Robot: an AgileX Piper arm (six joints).
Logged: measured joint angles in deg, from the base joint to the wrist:
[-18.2, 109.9, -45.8, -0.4, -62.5, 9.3]
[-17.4, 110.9, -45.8, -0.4, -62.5, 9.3]
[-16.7, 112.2, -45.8, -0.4, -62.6, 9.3]
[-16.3, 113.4, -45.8, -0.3, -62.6, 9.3]
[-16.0, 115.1, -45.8, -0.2, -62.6, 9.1]
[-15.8, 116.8, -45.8, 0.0, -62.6, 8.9]
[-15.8, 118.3, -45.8, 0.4, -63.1, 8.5]
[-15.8, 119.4, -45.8, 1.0, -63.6, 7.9]
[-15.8, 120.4, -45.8, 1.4, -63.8, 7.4]
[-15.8, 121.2, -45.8, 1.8, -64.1, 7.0]
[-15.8, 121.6, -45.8, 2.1, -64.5, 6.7]
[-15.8, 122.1, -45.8, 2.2, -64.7, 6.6]
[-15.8, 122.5, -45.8, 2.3, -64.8, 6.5]
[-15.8, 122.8, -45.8, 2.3, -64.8, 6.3]
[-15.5, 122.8, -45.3, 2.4, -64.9, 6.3]
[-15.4, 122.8, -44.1, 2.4, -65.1, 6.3]
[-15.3, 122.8, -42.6, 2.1, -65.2, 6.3]
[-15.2, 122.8, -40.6, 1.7, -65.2, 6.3]
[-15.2, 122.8, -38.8, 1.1, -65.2, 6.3]
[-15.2, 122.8, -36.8, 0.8, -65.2, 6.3]
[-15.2, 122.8, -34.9, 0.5, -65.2, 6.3]
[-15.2, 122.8, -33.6, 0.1, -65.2, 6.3]
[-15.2, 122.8, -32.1, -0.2, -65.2, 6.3]
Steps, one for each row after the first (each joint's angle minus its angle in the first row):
[0.8, 1.0, 0.0, 0.0, 0.0, 0.0]
[1.5, 2.3, 0.0, 0.0, -0.1, 0.0]
[1.9, 3.5, 0.0, 0.1, -0.1, 0.0]
[2.2, 5.2, 0.0, 0.2, -0.1, -0.2]
[2.4, 6.9, 0.0, 0.4, -0.1, -0.4]
[2.4, 8.4, 0.0, 0.8, -0.6, -0.8]
[2.4, 9.5, 0.0, 1.4, -1.1, -1.4]
[2.4, 10.5, 0.0, 1.8, -1.3, -1.9]
[2.4, 11.3, 0.0, 2.2, -1.6, -2.3]
[2.4, 11.7, 0.0, 2.5, -2.0, -2.6]
[2.4, 12.2, 0.0, 2.6, -2.2, -2.7]
[2.4, 12.6, 0.0, 2.7, -2.3, -2.8]
[2.4, 12.9, 0.0, 2.7, -2.3, -3.0]
[2.7, 12.9, 0.5, 2.8, -2.4, -3.0]
[2.8, 12.9, 1.7, 2.8, -2.6, -3.0]
[2.9, 12.9, 3.2, 2.5, -2.7, -3.0]
[3.0, 12.9, 5.2, 2.1, -2.7, -3.0]
[3.0, 12.9, 7.0, 1.5, -2.7, -3.0]
[3.0, 12.9, 9.0, 1.2, -2.7, -3.0]
[3.0, 12.9, 10.9, 0.9, -2.7, -3.0]
[3.0, 12.9, 12.2, 0.5, -2.7, -3.0]
[3.0, 12.9, 13.7, 0.2, -2.7, -3.0]

